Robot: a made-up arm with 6 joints. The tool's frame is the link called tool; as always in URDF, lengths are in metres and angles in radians.
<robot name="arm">
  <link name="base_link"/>
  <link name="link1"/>
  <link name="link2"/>
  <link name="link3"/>
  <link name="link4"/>
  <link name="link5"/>
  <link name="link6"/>
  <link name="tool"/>
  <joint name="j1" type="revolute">
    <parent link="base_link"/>
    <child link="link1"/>
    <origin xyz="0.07 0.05 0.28"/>
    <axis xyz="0 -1 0"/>
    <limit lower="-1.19" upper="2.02"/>
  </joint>
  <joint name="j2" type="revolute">
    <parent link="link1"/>
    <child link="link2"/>
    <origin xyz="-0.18 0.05 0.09"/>
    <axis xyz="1 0 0"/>
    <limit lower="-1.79" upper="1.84"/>
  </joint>
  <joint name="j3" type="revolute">
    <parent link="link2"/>
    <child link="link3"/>
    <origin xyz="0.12 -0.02 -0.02"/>
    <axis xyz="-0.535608 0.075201 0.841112"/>
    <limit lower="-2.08" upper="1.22"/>
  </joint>
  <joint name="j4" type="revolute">
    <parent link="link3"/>
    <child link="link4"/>
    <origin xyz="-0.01 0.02 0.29"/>
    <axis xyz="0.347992 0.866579 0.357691"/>
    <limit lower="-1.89" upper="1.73"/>
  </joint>
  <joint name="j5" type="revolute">
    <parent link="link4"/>
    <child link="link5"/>
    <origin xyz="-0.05 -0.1 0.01"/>
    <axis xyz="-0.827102 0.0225 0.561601"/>
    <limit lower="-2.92" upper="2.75"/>
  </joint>
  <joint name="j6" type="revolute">
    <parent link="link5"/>
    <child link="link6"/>
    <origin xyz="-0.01 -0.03 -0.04"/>
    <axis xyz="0 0 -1"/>
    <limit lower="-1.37" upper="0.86"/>
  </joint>
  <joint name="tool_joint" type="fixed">
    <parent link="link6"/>
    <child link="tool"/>
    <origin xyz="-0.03 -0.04 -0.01" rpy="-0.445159 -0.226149 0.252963"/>
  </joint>
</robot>
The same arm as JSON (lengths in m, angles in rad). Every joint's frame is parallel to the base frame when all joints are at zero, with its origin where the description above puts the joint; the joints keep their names.
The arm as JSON. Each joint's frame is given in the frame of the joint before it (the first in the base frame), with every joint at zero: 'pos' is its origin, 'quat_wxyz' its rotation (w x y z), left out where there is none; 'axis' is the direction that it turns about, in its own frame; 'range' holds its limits. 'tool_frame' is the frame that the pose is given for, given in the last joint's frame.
{"length_unit": "m", "angle_unit": "rad", "joints": [
  {"joint": "j1", "pos": [0.07, 0.05, 0.28], "axis": [0.0, -1.0, 0.0], "range": [-1.19, 2.02]},
  {"joint": "j2", "pos": [-0.18, 0.05, 0.09], "axis": [1.0, 0.0, 0.0], "range": [-1.79, 1.84]},
  {"joint": "j3", "pos": [0.12, -0.02, -0.02], "axis": [-0.535608, 0.075201, 0.841112], "range": [-2.08, 1.22]},
  {"joint": "j4", "pos": [-0.01, 0.02, 0.29], "axis": [0.347992, 0.866579, 0.357691], "range": [-1.89, 1.73]},
  {"joint": "j5", "pos": [-0.05, -0.1, 0.01], "axis": [-0.827102, 0.0225, 0.561601], "range": [-2.92, 2.75]},
  {"joint": "j6", "pos": [-0.01, -0.03, -0.04], "axis": [0.0, 0.0, -1.0], "range": [-1.37, 0.86]}
], "tool_frame": {"pos": [-0.03, -0.04, -0.01], "quat_wxyz": [0.964503, -0.203702, -0.136839, 0.097538]}}

